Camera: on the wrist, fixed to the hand. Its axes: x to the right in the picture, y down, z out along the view.
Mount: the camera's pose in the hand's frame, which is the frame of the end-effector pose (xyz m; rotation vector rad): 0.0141 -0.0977 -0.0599 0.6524 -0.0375 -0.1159
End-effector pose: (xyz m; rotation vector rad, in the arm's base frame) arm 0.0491 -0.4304 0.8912 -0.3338 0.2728 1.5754
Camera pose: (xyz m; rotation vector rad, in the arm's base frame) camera 0.1490 -0.4366 0.8336 0.1854 0.7008 1.2944
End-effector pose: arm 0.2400 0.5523 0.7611 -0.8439 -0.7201 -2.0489
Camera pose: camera 0.1338 0.5542 0.7157 -0.4667 -1.3817 -1.7209
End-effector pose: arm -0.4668 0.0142 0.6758 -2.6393 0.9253 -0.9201
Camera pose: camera -0.4466 0.0833 0.7661 -2.1464 0.3688 -0.9850
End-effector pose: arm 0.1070 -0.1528 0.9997 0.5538 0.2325 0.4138
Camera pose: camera 0.1312 -0.1944 0.8948 1.1806 0.3644 0.2068
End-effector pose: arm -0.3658 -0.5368 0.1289 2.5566 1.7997 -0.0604
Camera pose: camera -0.4516 -0.4885 0.1892 -2.0254 -1.5946 0.5950
